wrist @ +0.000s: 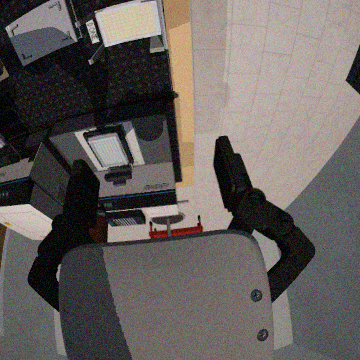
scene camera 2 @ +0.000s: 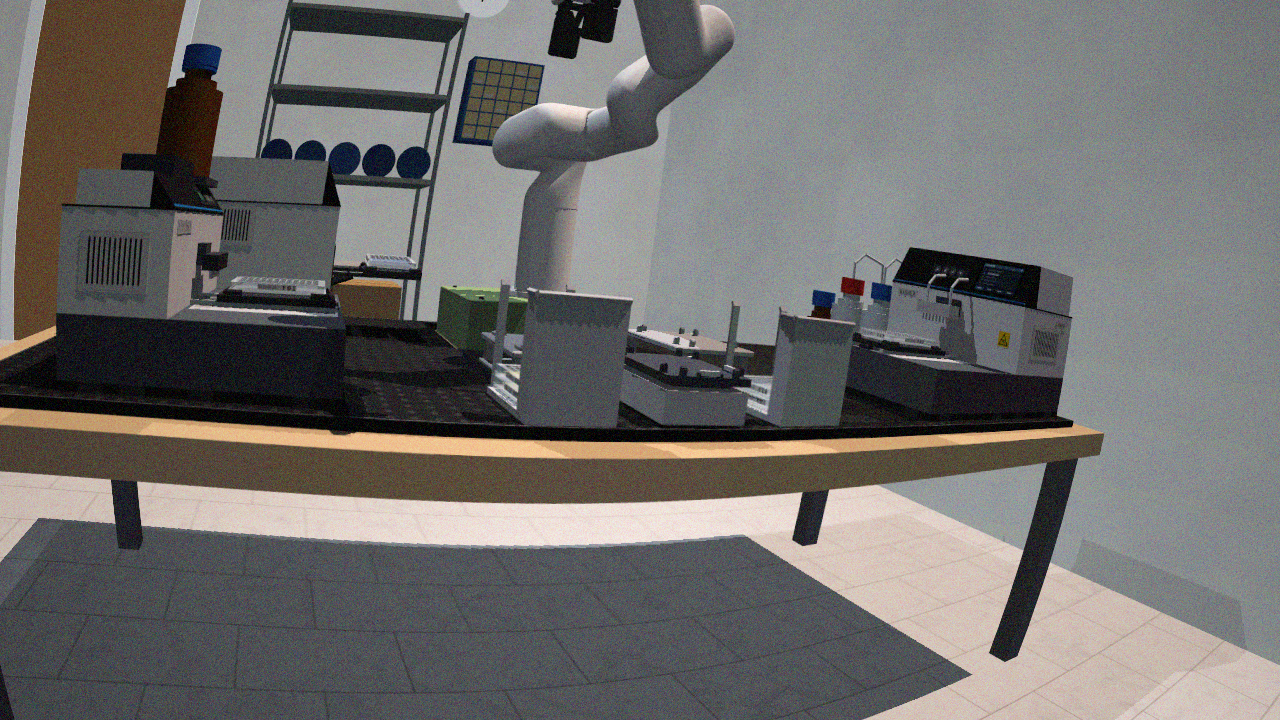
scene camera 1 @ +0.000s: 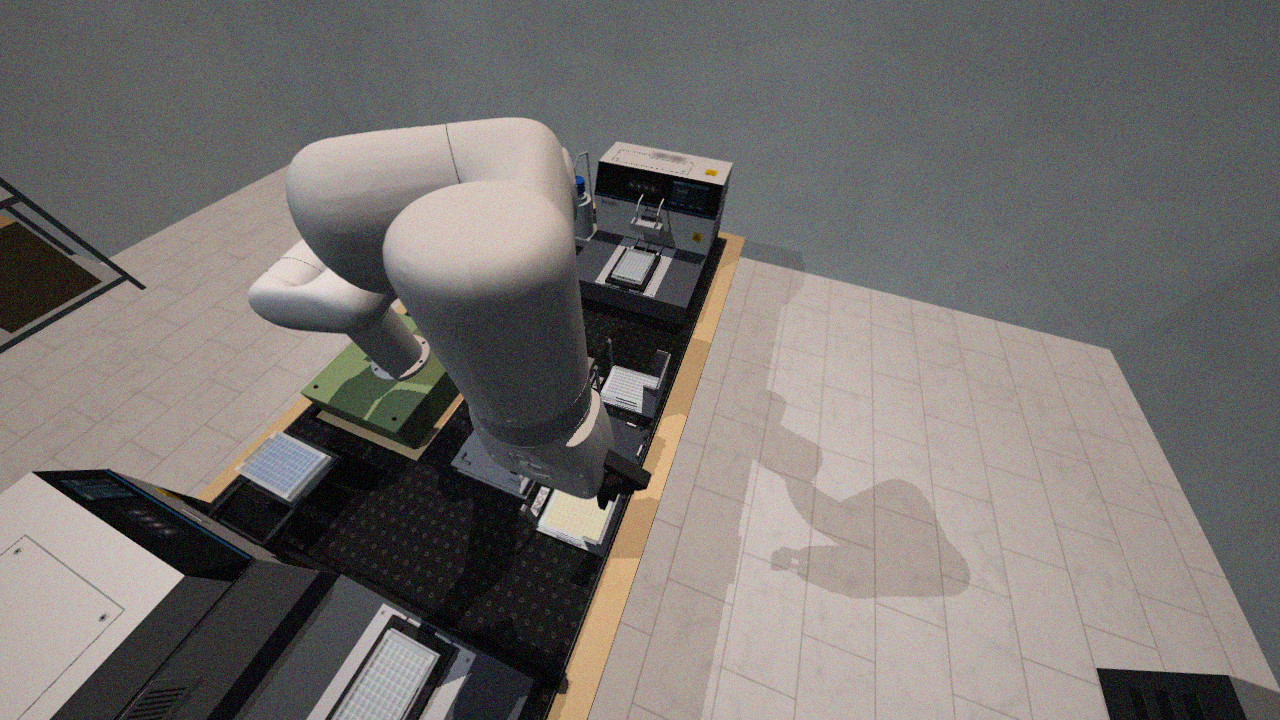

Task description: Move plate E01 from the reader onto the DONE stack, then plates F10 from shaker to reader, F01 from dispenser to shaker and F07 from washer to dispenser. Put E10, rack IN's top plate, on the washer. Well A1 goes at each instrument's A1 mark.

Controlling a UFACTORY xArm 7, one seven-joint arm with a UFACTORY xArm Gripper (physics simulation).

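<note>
My gripper is open and empty, high above the table. A pale-yellow plate lies in the DONE rack. White plates lie in the other rack, seemingly IN. A clear plate sits on the dispenser beneath the amber bottle. A bluish plate lies on the reader's extended tray. Another plate sits on the washer. The black-topped shaker shows no plate and is mostly hidden by the arm in scene camera 1. Plate lettering is unreadable.
Grey pads lie inward of the racks. The arm stands on a green base. The amber bottle rises above the dispenser. Capped bottles stand by the washer housing. The racks have tall walls.
</note>
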